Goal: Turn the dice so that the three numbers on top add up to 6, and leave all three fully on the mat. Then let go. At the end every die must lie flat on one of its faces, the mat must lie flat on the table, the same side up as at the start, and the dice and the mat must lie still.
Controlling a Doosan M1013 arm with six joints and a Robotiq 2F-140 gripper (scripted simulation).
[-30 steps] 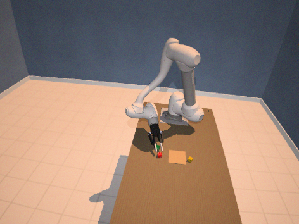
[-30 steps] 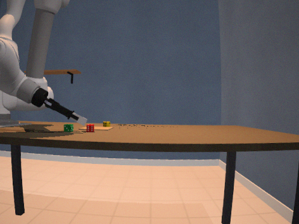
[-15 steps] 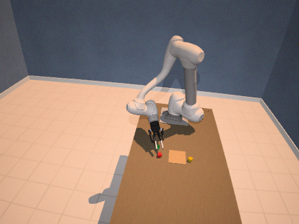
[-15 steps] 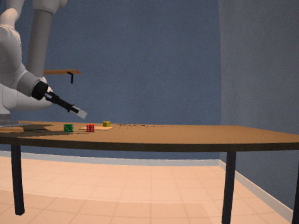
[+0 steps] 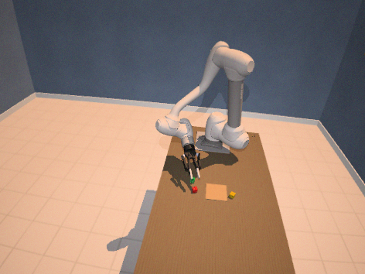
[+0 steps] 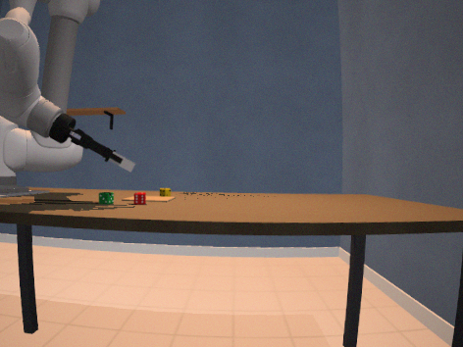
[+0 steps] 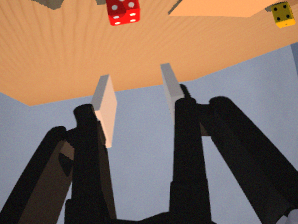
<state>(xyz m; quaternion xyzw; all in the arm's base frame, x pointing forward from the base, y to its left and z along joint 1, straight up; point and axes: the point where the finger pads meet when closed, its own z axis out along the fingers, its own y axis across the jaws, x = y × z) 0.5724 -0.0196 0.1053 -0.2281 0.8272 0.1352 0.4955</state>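
Right now my hand is 10 cm above the red die, 4 cm short of it and 2 cm to the right of it. Also, from my hand: yellow die: 27 cm to the left, 10 cm below; tan mat: 16 cm to the left, 11 cm below; green die: 10 cm below, 4 cm behind, 2 cm to the right.
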